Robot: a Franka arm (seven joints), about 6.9 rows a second.
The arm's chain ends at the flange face. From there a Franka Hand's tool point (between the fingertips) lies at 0.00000 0.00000 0.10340 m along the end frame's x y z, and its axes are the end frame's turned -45 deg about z.
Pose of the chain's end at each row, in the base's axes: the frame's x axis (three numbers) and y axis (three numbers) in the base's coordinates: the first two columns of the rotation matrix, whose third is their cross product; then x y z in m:
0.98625 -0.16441 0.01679 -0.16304 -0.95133 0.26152 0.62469 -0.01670 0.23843
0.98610 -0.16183 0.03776 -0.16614 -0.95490 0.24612 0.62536 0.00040 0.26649
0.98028 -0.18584 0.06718 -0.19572 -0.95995 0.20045 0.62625 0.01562 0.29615
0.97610 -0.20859 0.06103 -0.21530 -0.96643 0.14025 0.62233 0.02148 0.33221
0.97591 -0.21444 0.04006 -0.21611 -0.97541 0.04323 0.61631 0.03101 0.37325
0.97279 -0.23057 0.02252 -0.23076 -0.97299 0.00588 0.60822 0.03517 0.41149
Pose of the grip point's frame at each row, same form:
0.81267 0.55644 -0.17305 0.58210 -0.78895 0.19679 0.62190 -0.04365 0.13864
0.81476 0.56079 -0.14733 0.57980 -0.78965 0.20073 0.62497 -0.02534 0.16635
0.83156 0.54738 -0.09424 0.55477 -0.81020 0.18924 0.62907 -0.00606 0.19509
0.84245 0.53587 -0.05602 0.53797 -0.83086 0.14233 0.62540 0.00597 0.23003
0.84289 0.53809 -0.00224 0.53726 -0.84135 0.05889 0.61939 0.02575 0.27003
0.85104 0.52497 0.01177 0.52469 -0.85105 0.02008 0.61035 0.03404 0.30812

